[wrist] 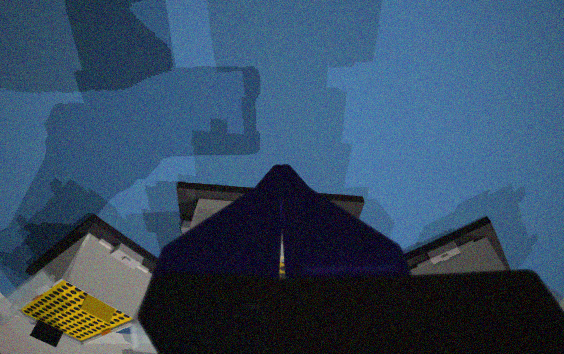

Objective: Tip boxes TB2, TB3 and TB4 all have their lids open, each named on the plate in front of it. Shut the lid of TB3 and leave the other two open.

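Frame: origin at the arm's base, x left, y ahead, z down, level; centimetres.
Seen in the pictures: gripper, between the fingertips: [281,177].
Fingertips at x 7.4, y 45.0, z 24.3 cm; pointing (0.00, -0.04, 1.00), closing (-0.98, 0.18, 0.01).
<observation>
Pixels of each thing's middle, then the offset from my fingertips to it. "*": a spot on its surface instead. Level surfaces: height alone.
- small dark plate, a spot on its surface: [46,333] * dy -28.3, dx +20.9, dz +3.3 cm
- second open lid, a spot on its surface: [212,206] * dy -10.4, dx +3.9, dz +8.3 cm
- third open lid, a spot on its surface: [477,255] * dy -11.8, dx -21.0, dz +7.7 cm
- blue surface, height of its surface: dz +10.0 cm
My gripper [281,177] is shut and empty, pointing up the wrist view from the bottom centre. At the lower left, a tip box with a yellow, dotted top [60,305] has its grey, dark-rimmed lid [107,270] open. A small dark plate [46,333] lies in front of it; no name is readable. A second open lid [212,206] shows behind the fingers in the centre, its middle hidden by them. A bit of yellow shows through the slit between the fingers. A third open lid [477,255] is at the lower right, its box hidden by the gripper body. Which is TB3 cannot be told.
A blue surface [440,125] with overlapping shadows spreads beyond the boxes. A pale surface [12,332] shows at the lower left corner. The dark gripper body covers the bottom centre and right.
</observation>
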